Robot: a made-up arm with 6 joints. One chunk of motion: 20 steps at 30 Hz.
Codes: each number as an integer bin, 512 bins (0 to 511) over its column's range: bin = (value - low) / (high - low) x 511, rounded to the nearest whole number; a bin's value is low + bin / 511 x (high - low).
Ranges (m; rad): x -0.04..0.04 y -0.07..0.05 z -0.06..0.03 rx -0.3..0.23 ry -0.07..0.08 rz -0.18..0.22
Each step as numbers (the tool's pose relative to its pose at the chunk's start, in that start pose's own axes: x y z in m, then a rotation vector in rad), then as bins.
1 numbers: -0.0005 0.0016 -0.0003 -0.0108 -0.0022 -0.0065
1 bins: 252 305 339 279 231 222
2 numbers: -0.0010 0.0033 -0.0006 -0.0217 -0.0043 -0.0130
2 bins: 249 312 337 268 224 213
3 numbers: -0.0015 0.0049 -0.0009 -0.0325 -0.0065 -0.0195
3 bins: 246 319 336 258 216 205
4 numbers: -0.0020 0.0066 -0.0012 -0.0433 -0.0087 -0.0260
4 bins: 243 326 334 247 209 197
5 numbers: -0.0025 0.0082 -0.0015 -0.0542 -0.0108 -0.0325
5 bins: 240 333 332 237 202 188
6 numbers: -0.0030 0.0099 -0.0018 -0.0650 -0.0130 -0.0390
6 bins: 236 340 330 227 194 180
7 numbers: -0.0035 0.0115 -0.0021 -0.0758 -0.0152 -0.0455
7 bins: 233 347 329 216 187 172
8 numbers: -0.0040 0.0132 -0.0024 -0.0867 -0.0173 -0.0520
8 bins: 230 354 327 206 180 164
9 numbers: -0.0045 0.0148 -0.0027 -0.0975 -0.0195 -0.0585
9 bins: 227 361 325 195 172 155
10 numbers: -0.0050 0.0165 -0.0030 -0.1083 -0.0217 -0.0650
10 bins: 224 368 324 185 165 147
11 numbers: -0.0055 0.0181 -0.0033 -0.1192 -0.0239 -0.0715
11 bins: 220 375 322 174 157 139
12 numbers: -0.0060 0.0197 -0.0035 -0.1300 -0.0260 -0.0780
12 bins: 217 382 321 164 150 130
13 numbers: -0.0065 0.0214 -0.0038 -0.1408 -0.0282 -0.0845
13 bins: 214 389 319 153 142 122
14 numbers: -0.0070 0.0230 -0.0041 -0.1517 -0.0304 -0.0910
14 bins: 211 396 317 143 135 114
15 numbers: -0.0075 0.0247 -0.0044 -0.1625 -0.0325 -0.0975
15 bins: 208 403 316 133 128 105
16 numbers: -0.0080 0.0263 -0.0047 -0.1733 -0.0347 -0.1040
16 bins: 204 410 314 122 120 97
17 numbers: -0.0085 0.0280 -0.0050 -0.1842 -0.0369 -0.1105
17 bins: 201 417 312 112 113 89
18 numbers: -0.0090 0.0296 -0.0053 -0.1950 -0.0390 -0.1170
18 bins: 198 424 311 101 106 80
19 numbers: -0.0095 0.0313 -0.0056 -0.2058 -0.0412 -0.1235
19 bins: 195 431 309 91 98 72
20 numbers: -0.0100 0.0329 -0.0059 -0.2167 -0.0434 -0.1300
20 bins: 192 438 307 80 91 64
